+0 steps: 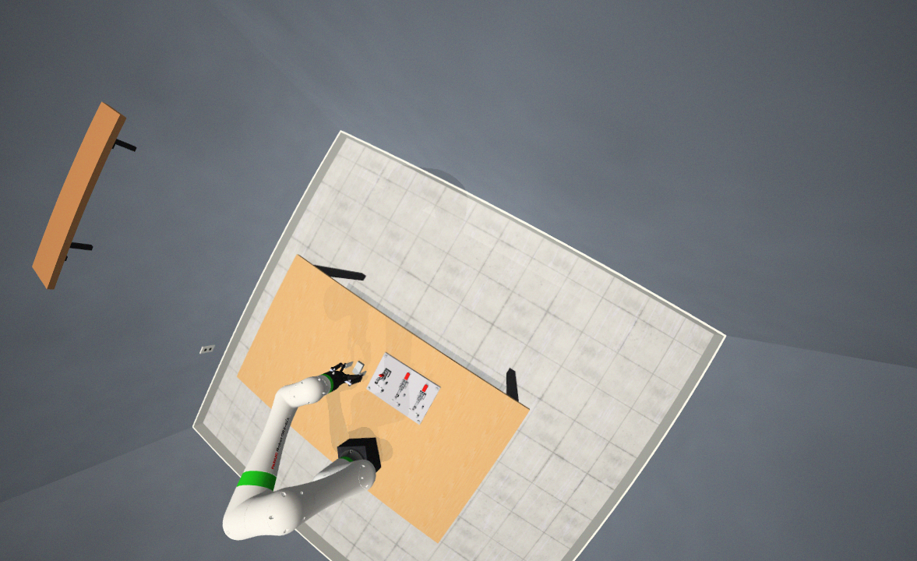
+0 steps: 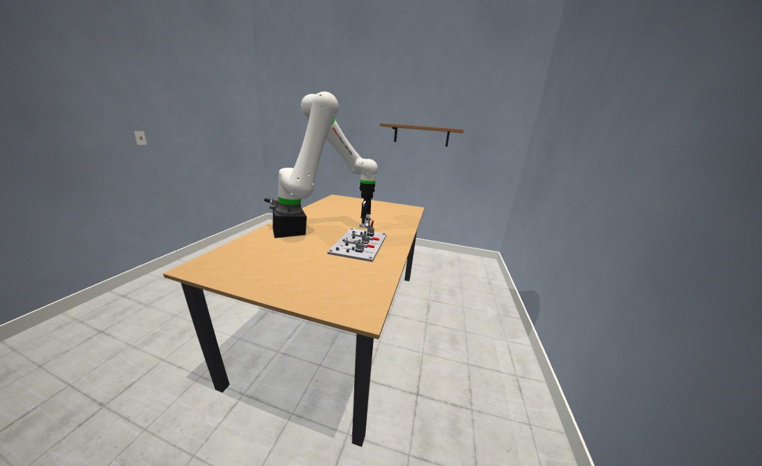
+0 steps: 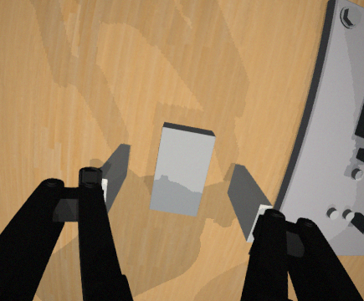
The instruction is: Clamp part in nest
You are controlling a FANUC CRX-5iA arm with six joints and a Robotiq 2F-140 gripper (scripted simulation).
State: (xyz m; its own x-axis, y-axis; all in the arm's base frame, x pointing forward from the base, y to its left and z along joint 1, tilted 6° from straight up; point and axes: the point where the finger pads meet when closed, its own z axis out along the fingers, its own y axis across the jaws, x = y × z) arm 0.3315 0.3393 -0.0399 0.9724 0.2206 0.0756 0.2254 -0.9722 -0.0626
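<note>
The grey rectangular part lies 3 cm below my hand. From my hand the other things lie so: fixture plate (11 cm ahead, 25 cm to the right, 3 cm below).
</note>
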